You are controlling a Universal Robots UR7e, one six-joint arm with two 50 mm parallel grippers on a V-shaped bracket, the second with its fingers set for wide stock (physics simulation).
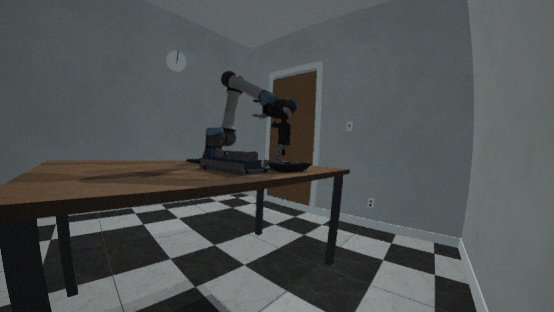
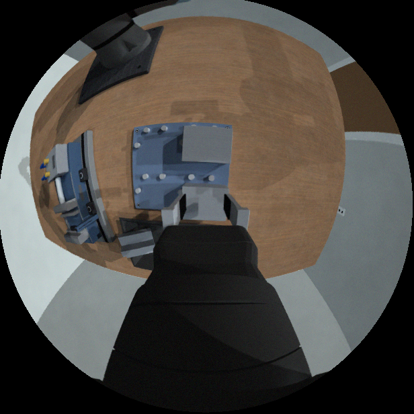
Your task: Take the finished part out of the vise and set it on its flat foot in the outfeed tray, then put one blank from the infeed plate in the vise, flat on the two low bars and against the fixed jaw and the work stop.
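Places are measured from the arm's base along level axes (x down, y back, z left), in millimetres.
Pixels of known places: hand, tool point: point(image 1: 280, 152).
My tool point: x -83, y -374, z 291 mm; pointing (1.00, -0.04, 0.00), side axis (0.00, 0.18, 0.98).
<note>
Behind a point stands the place of what it marks.
My gripper point(image 1: 283, 152) @(y -374, x -83, z 291 mm) point(image 2: 205, 211) points down and is open, its two padded fingertips on either side of a grey blank point(image 2: 205, 194). The blank rests at the near right of the blue infeed plate point(image 2: 160, 157); the exact gap to the pads is hard to tell. A second grey blank point(image 2: 207, 144) lies at the plate's far right. A stepped grey part point(image 2: 136, 243) is in the dark outfeed tray point(image 1: 290, 166) @(y -576, x -18, z 191 mm) point(image 2: 142, 261), partly hidden by the gripper body; how it rests is unclear. The vise point(image 1: 230, 165) @(y -540, x -22, z -131 mm) point(image 2: 58, 162) is at the left, and no part shows between its jaws.
Small round pegs point(image 2: 191, 177) stand on the infeed plate. The grey rail point(image 2: 97, 195) along the vise faces the plate and tray. The arm's dark base plate point(image 2: 117, 77) is at the far left. The second gripper point(image 1: 259, 116) on the bracket sticks out sideways, high above the table.
</note>
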